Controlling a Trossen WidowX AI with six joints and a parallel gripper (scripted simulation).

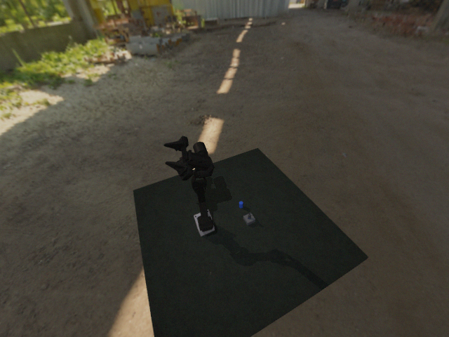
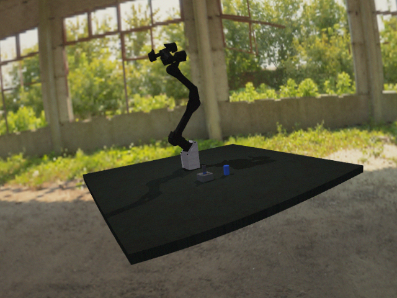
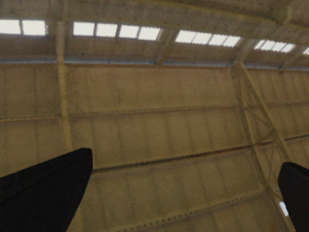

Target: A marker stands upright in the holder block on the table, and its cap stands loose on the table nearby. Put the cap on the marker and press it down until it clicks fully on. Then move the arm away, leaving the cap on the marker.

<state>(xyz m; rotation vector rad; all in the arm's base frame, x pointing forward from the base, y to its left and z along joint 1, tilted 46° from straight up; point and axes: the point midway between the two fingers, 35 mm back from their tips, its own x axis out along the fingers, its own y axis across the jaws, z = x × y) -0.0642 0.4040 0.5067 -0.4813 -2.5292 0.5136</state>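
Now: gripper tip 420 mm short of the blue cap, 140 mm to the right of it and 770 mm above it. Round my gripper tip: grey holder block: 410 mm ahead, 10 mm to the left, 780 mm below.
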